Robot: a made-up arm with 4 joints. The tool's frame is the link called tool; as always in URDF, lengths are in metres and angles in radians.
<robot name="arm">
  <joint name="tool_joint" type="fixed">
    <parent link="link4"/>
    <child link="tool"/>
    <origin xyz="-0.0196 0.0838 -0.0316" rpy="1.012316 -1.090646 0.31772"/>
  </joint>
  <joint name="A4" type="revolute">
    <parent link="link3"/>
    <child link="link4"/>
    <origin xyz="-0.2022 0.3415 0.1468" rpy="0 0 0"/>
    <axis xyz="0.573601 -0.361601 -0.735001"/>
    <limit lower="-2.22" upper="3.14"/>
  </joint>
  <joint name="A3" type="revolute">
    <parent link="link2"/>
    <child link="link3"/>
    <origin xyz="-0.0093 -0.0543 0.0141" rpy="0 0 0"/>
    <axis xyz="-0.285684 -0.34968 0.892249"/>
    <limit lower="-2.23" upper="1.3"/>
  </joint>
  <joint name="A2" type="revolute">
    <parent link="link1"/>
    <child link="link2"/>
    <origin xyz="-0.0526 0.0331 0.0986" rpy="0 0 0"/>
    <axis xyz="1 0 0"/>
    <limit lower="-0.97" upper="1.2"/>
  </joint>
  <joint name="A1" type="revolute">
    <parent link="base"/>
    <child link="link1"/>
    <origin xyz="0.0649 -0.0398 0.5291" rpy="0 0 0"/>
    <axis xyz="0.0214 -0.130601 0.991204"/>
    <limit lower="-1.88" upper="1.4"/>
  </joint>
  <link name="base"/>
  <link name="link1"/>
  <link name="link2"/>
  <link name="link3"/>
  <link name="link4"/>
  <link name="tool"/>
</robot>
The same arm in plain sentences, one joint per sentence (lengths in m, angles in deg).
The arm has four revolute joints in a row. What follows holds with every joint at zero, and every direction is one of the base frame's. The first joint sits 0.0649 m along +x and 0.0398 m along -y and 0.5291 m along +z from the base frame's origin and turns about the direction (0.0214, -0.130601, 0.991204), from -107.72 to 80.21 deg. The second joint sits 0.0526 m along -x and 0.0331 m along +y and 0.0986 m along +z from the first joint and turns about +x, from -55.58 to 68.75 deg. The third joint sits 0.0093 m along -x and 0.0543 m along -y and 0.0141 m along +z from the second joint and turns about the direction (-0.285709, -0.349711, 0.892229), from -127.77 to 74.48 deg. The fourth joint sits 0.2022 m along -x and 0.3415 m along +y and 0.1468 m along +z from the third joint and turns about the direction (0.573601, -0.361601, -0.735001), from -127.20 to 179.91 deg. The tool frame, which is the frame that the pose is given for, sits 0.0196 m along -x and 0.0838 m along +y and 0.0316 m along -z from the fourth joint; its axes are the base frame's turned by roll 58.00, pitch -62.49 and yaw 18.20 deg (as in URDF: about the fixed x, then y, then z).
